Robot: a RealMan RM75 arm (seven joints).
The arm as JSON. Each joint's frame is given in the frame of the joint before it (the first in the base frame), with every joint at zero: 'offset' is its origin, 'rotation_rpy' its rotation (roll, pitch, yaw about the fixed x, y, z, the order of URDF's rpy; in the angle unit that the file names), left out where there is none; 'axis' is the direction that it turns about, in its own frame. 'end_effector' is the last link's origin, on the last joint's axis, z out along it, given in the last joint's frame.
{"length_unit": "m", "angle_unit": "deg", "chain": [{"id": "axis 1", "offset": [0.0, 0.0, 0.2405], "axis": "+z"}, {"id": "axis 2", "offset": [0.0, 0.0, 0.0], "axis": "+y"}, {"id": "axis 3", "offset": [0.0, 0.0, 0.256], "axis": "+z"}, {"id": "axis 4", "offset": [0.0, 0.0, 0.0], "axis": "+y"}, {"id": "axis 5", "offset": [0.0, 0.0, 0.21], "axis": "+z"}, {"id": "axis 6", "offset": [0.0, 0.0, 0.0], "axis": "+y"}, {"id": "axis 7", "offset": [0.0, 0.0, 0.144], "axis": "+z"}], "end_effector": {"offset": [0.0, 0.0, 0.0]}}
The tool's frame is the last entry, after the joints.
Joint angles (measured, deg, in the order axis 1, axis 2, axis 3, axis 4, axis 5, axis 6, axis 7), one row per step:
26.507 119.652 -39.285 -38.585 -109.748 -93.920 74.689
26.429 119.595 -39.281 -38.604 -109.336 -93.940 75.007
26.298 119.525 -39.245 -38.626 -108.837 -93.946 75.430
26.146 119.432 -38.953 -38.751 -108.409 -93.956 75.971
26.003 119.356 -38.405 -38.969 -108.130 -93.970 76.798
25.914 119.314 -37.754 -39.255 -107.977 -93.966 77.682
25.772 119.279 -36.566 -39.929 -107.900 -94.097 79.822
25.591 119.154 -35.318 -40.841 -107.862 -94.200 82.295
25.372 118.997 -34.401 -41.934 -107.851 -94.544 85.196
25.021 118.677 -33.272 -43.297 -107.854 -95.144 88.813
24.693 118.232 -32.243 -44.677 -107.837 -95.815 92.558
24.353 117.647 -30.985 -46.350 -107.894 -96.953 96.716
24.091 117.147 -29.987 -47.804 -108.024 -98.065 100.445
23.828 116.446 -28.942 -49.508 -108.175 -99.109 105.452
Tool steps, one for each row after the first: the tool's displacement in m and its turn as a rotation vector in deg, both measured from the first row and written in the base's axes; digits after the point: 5 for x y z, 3 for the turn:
-0.00006 0.00026 0.00106 0.140 0.378 -0.298
0.00014 0.00046 0.00243 0.325 0.853 -0.749
0.00083 0.00091 0.00479 0.679 1.342 -1.378
0.00184 0.00154 0.00773 1.045 1.893 -2.295
0.00272 0.00240 0.01073 1.420 2.400 -3.226
0.00406 0.00362 0.01610 1.703 3.407 -5.149
0.00593 0.00507 0.02292 2.057 4.344 -7.270
0.00719 0.00578 0.02965 1.901 5.292 -9.345
0.00934 0.00587 0.03880 1.638 6.438 -11.873
0.01141 0.00581 0.04860 1.272 7.538 -14.352
0.01327 0.00497 0.06054 0.763 8.725 -16.804
0.01438 0.00373 0.07034 0.041 9.725 -18.894
0.01584 0.00275 0.08228 -0.958 10.943 -21.897

